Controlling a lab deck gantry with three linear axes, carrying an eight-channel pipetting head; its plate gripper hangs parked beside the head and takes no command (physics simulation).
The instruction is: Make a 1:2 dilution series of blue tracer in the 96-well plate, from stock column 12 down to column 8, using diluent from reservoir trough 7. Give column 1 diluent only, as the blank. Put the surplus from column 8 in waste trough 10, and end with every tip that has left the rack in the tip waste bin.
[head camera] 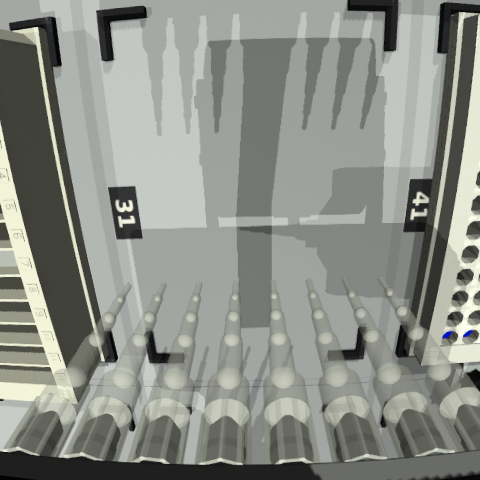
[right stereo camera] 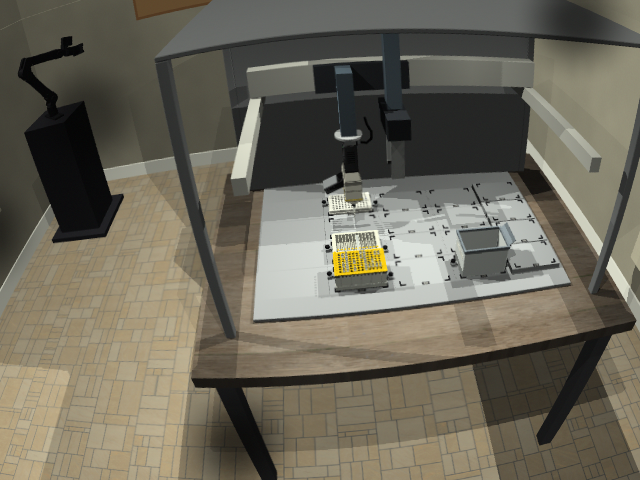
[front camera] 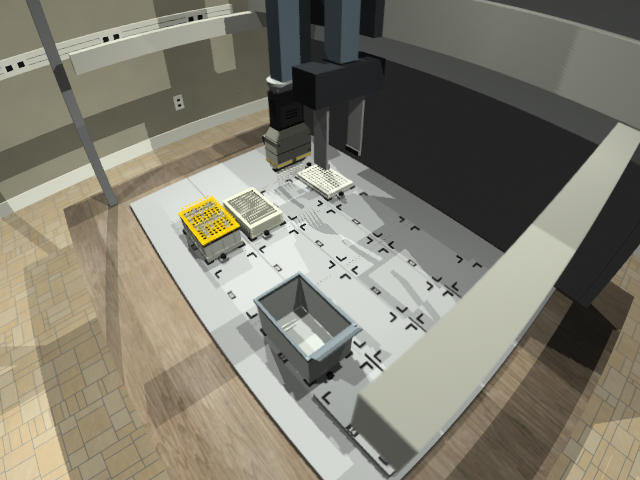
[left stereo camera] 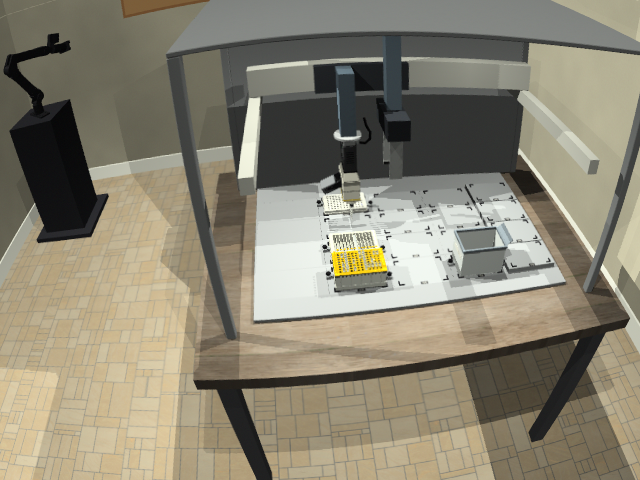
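The pipetting head [front camera: 287, 147] [left stereo camera: 350, 187] [right stereo camera: 353, 187] carries eight clear tips [head camera: 232, 340]. In the head view they hang between the reservoir [head camera: 62, 250] [front camera: 267, 225] and the 96-well plate [head camera: 452, 265] [front camera: 336, 194] [left stereo camera: 342, 210]. No blue shows in the tips. Two plate wells at the right edge of the head view show blue. The yellow tip rack [front camera: 222, 249] [left stereo camera: 359, 281] [right stereo camera: 360, 281] holds some tips. The waste bin [front camera: 289, 350] [left stereo camera: 483, 260] [right stereo camera: 484, 261] has pale slivers inside. The parked gripper [front camera: 337, 160] [left stereo camera: 390, 169] [right stereo camera: 393, 169] hangs open and empty beside the head.
Black corner brackets and slot labels 31 [head camera: 125, 212] and 41 [head camera: 418, 205] mark the deck. A long pale beam [front camera: 480, 289] runs along the deck's right side in the front view. A black robot arm stands on a pedestal [left stereo camera: 59, 170] [right stereo camera: 74, 170] left of the table.
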